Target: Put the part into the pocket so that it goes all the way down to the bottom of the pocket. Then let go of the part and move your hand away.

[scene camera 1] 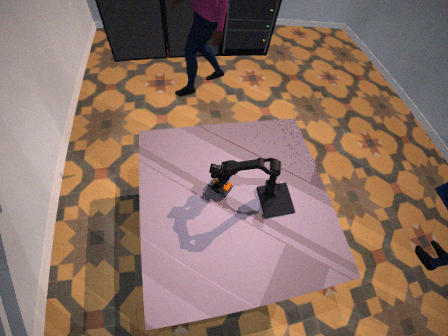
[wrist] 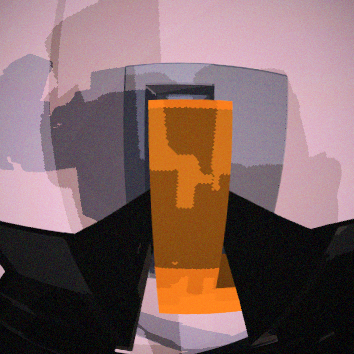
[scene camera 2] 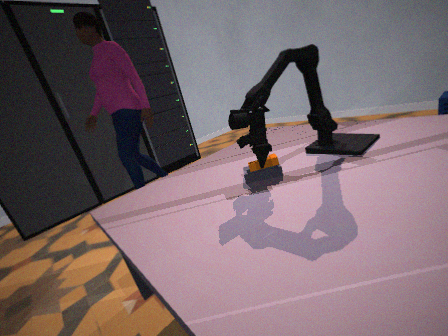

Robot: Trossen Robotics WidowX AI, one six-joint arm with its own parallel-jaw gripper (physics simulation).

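Pixels of known places: gripper, fingertip midpoint: (scene camera 1: 219,185) (wrist: 186,195) (scene camera 2: 261,167); arm's base at its link origin: (scene camera 1: 268,192) (scene camera 2: 325,143).
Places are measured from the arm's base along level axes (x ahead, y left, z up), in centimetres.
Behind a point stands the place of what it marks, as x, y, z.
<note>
An orange block-shaped part (scene camera 1: 227,187) {26.3, -11.3, 4.3} (scene camera 2: 272,160) {28.4, -11.0, 3.6} (wrist: 192,235) {29.2, -15.0, 4.2} is held upright between the fingers of my gripper (scene camera 2: 262,163) {29.9, -15.3, 1.5} (wrist: 186,195) {29.9, -15.3, 1.5}, which is shut on it. The part is over the grey pocket block (scene camera 1: 215,194) (scene camera 2: 263,178) {33.1, -13.5, -1.7} (wrist: 257,120) {29.4, -20.8, 1.2}, lined up lengthwise with it in the wrist view. The far end of the dark pocket (wrist: 185,92) {33.5, -19.9, -1.3} shows just beyond the part. The part's right edge reaches past the pocket's visible right edge there. In scene camera 2 the part stands out above the block's top. The rest of the pocket and the part's underside are hidden, so its depth cannot be told.
The arm's black base plate (scene camera 1: 278,202) {-3.4, 8.3, -0.5} (scene camera 2: 345,144) {1.7, 8.1, -0.5} stands on the pink table top (scene camera 1: 200,285) {61.4, 37.1, -2.4} (scene camera 2: 280,285) {73.2, 10.5, -2.4}, to the right of the block. A person in a pink top (scene camera 1: 210,9) (scene camera 2: 116,75) is near the dark cabinets (scene camera 1: 135,30) (scene camera 2: 45,100) beyond the table.
</note>
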